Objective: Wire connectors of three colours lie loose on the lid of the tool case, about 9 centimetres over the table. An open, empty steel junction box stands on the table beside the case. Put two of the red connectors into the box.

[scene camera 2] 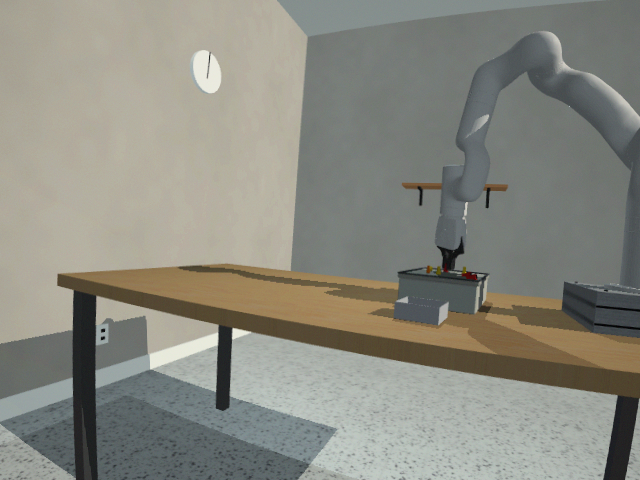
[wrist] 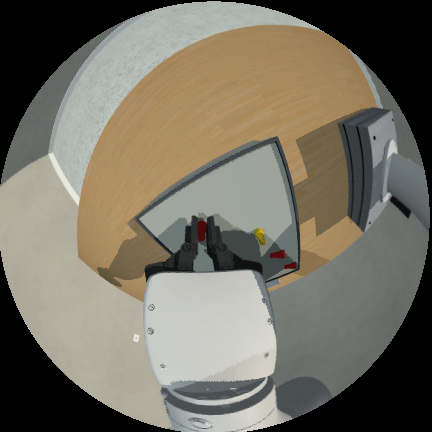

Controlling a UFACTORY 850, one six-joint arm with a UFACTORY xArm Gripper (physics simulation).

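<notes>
My gripper [scene camera 2: 448, 268] [wrist: 201, 223] is shut on a red connector [scene camera 2: 445, 268] [wrist: 201, 231], low over the tool case lid [wrist: 240, 185]. Two more red connectors [wrist: 277, 254] [wrist: 290, 265] lie near a corner of the lid; in the scene view they show as a red cluster [scene camera 2: 469, 275] at its right end. A yellow connector [scene camera 2: 464, 269] [wrist: 260, 236] stands between them and the gripper. Another yellow one [scene camera 2: 438, 271] and an orange-yellow one [scene camera 2: 429, 269] are on the left part of the lid in the scene view. The open junction box [scene camera 2: 420, 312] stands in front of the tool case [scene camera 2: 431, 294].
The wooden table [scene camera 2: 289, 304] [wrist: 210, 100] carries the case and box. A grey block with dark grooves [scene camera 2: 615, 310] [wrist: 356, 170] stands at the right, beside the arm's base. A wall shelf [scene camera 2: 429, 185] is behind the arm.
</notes>
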